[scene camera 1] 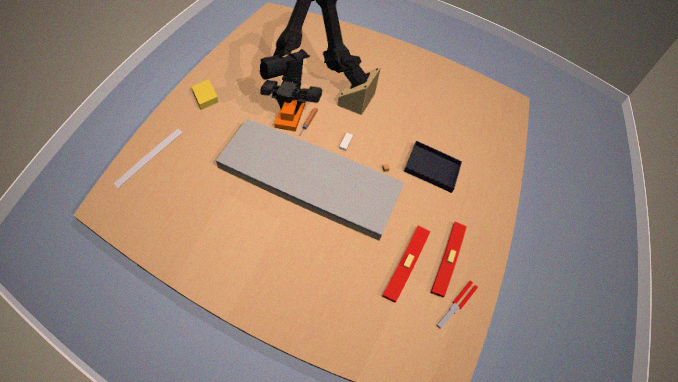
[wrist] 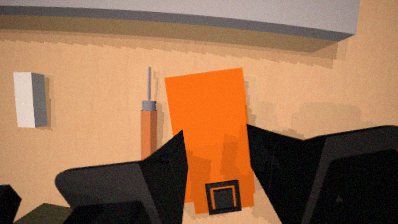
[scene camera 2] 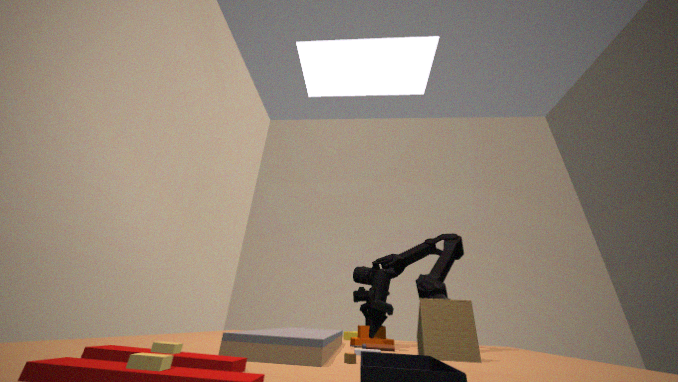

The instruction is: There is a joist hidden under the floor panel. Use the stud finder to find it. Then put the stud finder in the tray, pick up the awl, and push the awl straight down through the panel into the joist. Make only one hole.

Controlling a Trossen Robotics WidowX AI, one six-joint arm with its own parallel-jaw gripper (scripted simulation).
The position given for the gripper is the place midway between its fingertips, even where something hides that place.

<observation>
In view: the gripper (scene camera 1: 289, 112), an orange stud finder (wrist: 211, 108), an awl (wrist: 148, 108) and a white block (wrist: 30, 99).
The gripper is seen too in the wrist view (wrist: 211, 129) and in scene camera 2 (scene camera 2: 368, 337).
</observation>
